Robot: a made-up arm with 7 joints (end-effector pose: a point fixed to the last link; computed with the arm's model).
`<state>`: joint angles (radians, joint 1 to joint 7).
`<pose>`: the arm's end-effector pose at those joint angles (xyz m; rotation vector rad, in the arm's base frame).
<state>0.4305 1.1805 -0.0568 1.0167 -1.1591 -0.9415 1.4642</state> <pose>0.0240 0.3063 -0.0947 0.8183 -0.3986 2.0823</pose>
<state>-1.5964 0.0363 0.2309 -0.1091 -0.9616 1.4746 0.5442</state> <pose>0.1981 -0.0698 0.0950 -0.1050 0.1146 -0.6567</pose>
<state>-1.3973 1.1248 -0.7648 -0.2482 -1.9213 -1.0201 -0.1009</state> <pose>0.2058 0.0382 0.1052 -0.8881 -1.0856 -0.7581</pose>
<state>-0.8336 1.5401 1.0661 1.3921 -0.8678 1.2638 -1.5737</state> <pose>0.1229 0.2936 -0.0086 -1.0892 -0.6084 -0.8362</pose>
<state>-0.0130 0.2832 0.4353 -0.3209 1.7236 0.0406 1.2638</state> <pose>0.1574 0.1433 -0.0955 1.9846 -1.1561 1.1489</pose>
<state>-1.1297 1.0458 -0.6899 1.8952 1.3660 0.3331 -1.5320</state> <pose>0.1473 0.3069 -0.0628 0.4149 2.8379 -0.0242</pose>
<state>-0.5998 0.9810 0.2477 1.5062 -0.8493 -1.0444 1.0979</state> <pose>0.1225 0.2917 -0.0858 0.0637 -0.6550 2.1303</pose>
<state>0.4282 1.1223 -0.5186 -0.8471 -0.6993 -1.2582 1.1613</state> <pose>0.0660 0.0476 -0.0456 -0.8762 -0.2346 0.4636</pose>
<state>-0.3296 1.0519 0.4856 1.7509 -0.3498 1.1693 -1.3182</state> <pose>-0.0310 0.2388 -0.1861 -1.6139 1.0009 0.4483</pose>
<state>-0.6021 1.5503 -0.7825 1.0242 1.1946 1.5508 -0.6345</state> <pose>0.1166 0.2723 0.0420 -1.7143 -1.6319 -1.8008</pose>
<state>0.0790 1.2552 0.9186 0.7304 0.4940 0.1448 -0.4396</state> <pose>0.0779 0.3330 0.0022 1.1290 0.9353 0.7113</pose>
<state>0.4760 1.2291 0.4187 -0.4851 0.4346 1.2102 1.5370</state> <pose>0.1191 0.2086 -0.0440 2.0980 -0.6288 1.7304</pose>
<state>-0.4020 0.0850 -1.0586 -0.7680 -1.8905 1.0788 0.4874</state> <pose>-0.0014 -0.0882 -0.0320 -0.5029 1.0799 -2.0658</pose>
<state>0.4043 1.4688 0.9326 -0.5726 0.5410 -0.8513 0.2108</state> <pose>0.1263 0.0681 0.0154 1.9501 -1.2719 -0.7749</pose>
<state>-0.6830 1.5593 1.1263 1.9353 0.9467 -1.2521 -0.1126</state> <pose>0.1105 0.2943 -0.0066 1.0546 -0.1105 0.4265</pose>
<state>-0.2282 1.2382 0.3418 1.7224 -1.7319 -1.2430 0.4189</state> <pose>-0.0319 0.3109 -0.0345 0.3289 -1.0884 2.2264</pose>
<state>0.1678 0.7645 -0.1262 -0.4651 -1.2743 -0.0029 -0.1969</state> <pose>0.1444 0.0689 -0.1235 -0.6296 0.1812 -0.4937</pose>
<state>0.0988 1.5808 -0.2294 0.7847 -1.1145 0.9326 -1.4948</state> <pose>0.0510 0.3085 -0.0911 -0.7962 1.3048 -0.2139</pose>
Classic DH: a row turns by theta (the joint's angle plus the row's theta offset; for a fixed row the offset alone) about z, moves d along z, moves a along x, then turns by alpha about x. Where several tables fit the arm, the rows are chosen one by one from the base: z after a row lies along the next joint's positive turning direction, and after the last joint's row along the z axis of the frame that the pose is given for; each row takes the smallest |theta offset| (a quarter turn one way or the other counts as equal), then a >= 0, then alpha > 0; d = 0 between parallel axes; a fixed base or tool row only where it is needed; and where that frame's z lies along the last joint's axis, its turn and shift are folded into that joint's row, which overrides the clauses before.
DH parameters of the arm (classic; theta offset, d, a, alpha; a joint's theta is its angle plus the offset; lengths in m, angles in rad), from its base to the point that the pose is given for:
base (fixed): -0.071 0 0 -1.3004
joint 1: -1.3111 0.032 -0.0117 -1.5708
joint 2: 1.2915 -0.0001 -0.0042 1.5708
joint 3: 1.5708 -0.1339 0.0125 -1.5708
joint 4: 1.5708 0.0017 0.0088 1.5708
joint 5: 0 0.1169 0 -1.5708
joint 6: -1.5708 0 0.0729 1.5708
joint 7: 0 0 0 0

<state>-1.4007 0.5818 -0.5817 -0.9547 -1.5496 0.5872 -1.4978</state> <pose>0.0603 -0.0791 0.0410 -0.3690 0.1253 2.7743</pose>
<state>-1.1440 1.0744 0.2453 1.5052 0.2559 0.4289 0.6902</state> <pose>0.1874 0.2864 -0.0796 0.7233 0.7234 1.5353</pose>
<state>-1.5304 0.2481 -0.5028 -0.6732 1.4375 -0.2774 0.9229</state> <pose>0.0627 -0.0928 0.0985 0.0568 -2.8368 0.7117</pose>
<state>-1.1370 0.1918 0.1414 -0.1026 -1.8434 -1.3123 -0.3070</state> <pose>0.2243 0.0932 0.0301 -1.8346 -1.7268 0.1332</pose>
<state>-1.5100 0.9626 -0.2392 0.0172 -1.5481 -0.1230 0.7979</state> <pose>0.2043 0.0423 0.1633 -0.8123 -0.6537 -0.0325</pose>
